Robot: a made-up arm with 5 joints.
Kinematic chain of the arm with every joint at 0, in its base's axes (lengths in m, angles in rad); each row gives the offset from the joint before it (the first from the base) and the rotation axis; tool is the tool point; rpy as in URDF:
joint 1: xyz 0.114 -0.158 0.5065 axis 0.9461 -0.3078 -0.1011
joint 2: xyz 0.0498 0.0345 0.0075 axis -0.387 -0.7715 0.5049
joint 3: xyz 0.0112 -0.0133 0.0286 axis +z
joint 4: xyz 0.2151 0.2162 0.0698 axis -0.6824 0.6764 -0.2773
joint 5: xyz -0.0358 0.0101 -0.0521 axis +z
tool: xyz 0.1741 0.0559 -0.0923 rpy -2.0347 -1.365 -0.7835
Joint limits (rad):
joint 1: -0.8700..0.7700
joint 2: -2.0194..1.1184
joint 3: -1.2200..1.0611
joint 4: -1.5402..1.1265
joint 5: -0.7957..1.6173
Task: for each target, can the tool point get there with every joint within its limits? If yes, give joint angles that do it. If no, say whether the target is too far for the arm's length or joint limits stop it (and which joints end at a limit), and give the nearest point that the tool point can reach.
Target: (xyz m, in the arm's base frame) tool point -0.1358 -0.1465 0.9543
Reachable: no: joint limits stop it (at a limit: joint 1, joint 3, joint 4) | nearest point -0.0670 -0.0634 0.9475 | short by 0.108 m
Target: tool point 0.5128 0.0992 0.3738
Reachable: yes | joints -0.5339 0.5132 -0.8842 0.2043 1.3316
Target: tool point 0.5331 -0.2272 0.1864
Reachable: yes | joints -0.2625 -1.1569 -0.7976 -1.0369 1.2901
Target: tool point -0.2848 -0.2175 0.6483
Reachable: no: joint limits stop it (at a limit: joint 1, joint 2, joint 3, joint 5) | nearest point -0.1597 -0.2919 0.5053 | short by 0.204 m
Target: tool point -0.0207 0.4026 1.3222
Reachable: no: too far | nearest point 0.0808 0.1569 0.9739 | short by 0.438 m
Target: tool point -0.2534 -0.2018 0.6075
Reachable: no: joint limits stop it (at a limit: joint 1, joint 2, joint 3, joint 5) | nearest point -0.1493 -0.2820 0.5088 | short by 0.164 m
